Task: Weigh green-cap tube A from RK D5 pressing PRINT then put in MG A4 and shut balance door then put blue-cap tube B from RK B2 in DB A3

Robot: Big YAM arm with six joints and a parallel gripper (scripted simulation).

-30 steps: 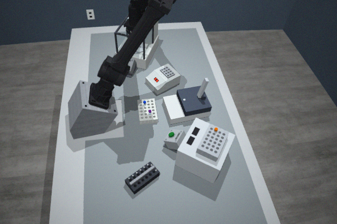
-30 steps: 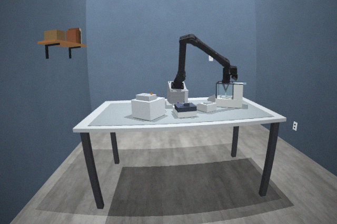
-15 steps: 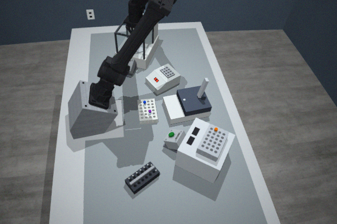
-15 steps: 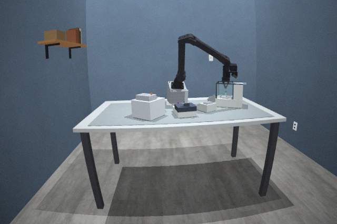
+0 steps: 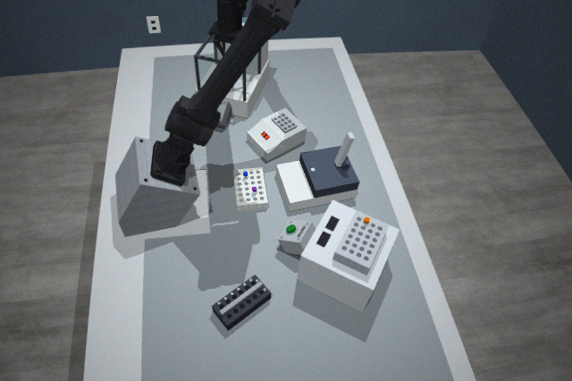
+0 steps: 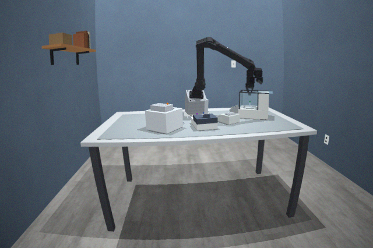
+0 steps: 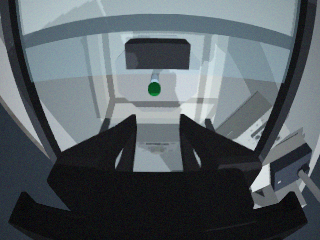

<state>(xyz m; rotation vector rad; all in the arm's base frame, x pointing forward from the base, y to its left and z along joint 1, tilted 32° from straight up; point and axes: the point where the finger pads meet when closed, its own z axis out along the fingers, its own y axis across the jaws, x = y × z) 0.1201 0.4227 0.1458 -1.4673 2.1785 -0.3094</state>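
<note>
The balance door lies 30 mm ahead of my hand, 80 mm to the left of it and 20 mm above it. Round my hand: white tube rack (60 mm ahead, 410 mm to the right, 170 mm below); then dry block DB (150 mm ahead, 210 mm to the right, 150 mm below); then tube B (40 mm ahead, 380 mm to the right, 160 mm below).
</note>
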